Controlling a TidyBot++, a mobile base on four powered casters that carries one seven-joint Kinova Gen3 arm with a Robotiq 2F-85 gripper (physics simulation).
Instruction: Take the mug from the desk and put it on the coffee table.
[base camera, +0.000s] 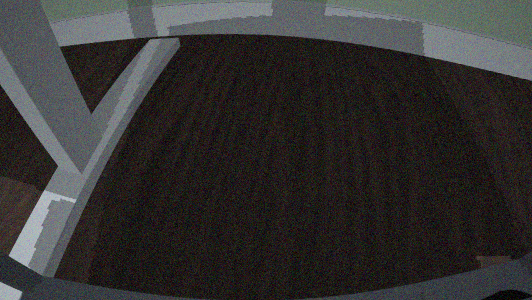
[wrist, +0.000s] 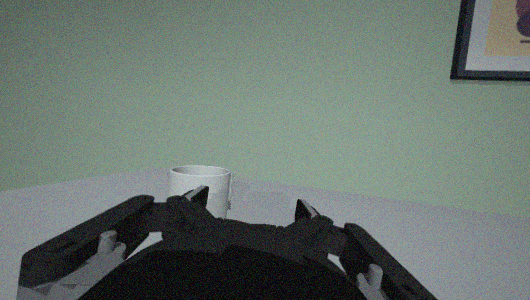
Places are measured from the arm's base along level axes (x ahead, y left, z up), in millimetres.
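Pixels of known places: gripper, fingertip midpoint: (wrist: 252, 202).
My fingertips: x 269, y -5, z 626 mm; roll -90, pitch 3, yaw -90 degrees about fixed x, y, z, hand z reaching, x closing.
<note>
Behind a point stands the place of what it marks.
A white mug (wrist: 216, 189) {x 319, y 42, z 621 mm} stands upright on the light grey desk top (wrist: 440, 240) {x 375, y -324, z 553 mm} in the wrist view, left of the middle, with its handle side towards the right. My gripper (wrist: 252, 202) {x 269, y -5, z 626 mm} is open. Its left fingertip overlaps the mug in the view and hides the mug's lower left part; the gap between the fingertips lies mostly to the right of the mug. The mug is not between the fingers. The coffee table does not show in the wrist view.
In the base camera view, a grey leg frame with a long foot bar (base camera: 107, 137) stands at the left on the dark wooden floor (base camera: 280, 165) {x 366, y -3, z -396 mm}. A green wall (wrist: 300, 100) {x 721, y -141, z 864 mm} rises behind the desk, with a framed picture (wrist: 462, 40) {x 616, y -603, z 1070 mm} at the upper right.
</note>
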